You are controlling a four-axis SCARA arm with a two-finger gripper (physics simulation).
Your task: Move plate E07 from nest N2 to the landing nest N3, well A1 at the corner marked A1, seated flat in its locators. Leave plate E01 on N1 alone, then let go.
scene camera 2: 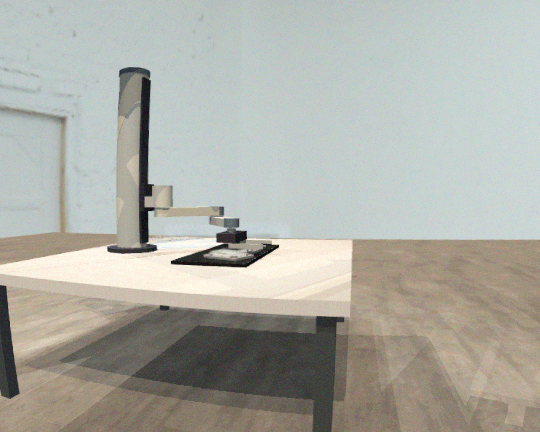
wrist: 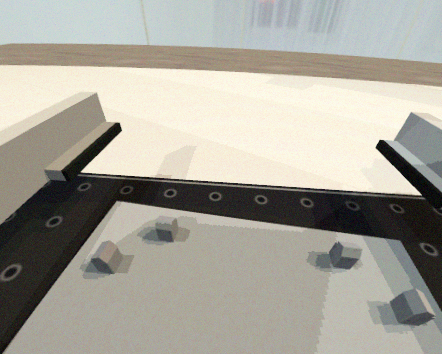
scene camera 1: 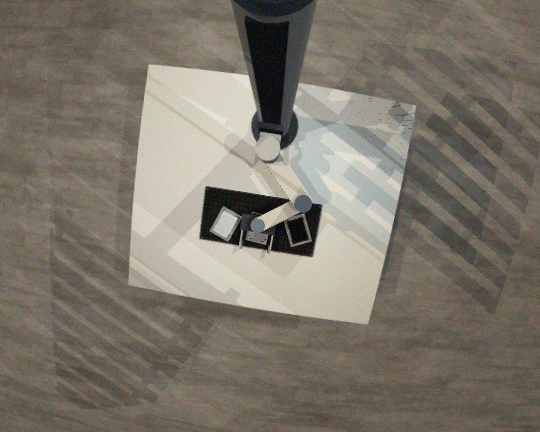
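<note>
My gripper [scene camera 1: 256,242] [scene camera 2: 247,245] [wrist: 248,119] is open, its fingers wide apart with nothing between them. It is over the middle nest [scene camera 1: 256,237] [wrist: 225,280]. In the wrist view this nest shows a plain grey surface with corner locators standing on it; its near part is out of view. A pale plate [scene camera 1: 226,223] [scene camera 2: 227,255] sits on the left nest in scene camera 1. The right nest [scene camera 1: 309,236] shows a pale rim around a dark rectangle; I cannot tell whether that is a dark plate. No nest, plate or A1 marks are readable.
All three nests are on a black board [scene camera 1: 215,196] [scene camera 2: 187,261] [wrist: 237,207] with rows of ringed holes. The board lies on a pale table [scene camera 1: 175,120] [scene camera 2: 300,280] [wrist: 240,125]. The arm's column [scene camera 1: 272,75] [scene camera 2: 131,165] stands behind the board and its links reach over it.
</note>
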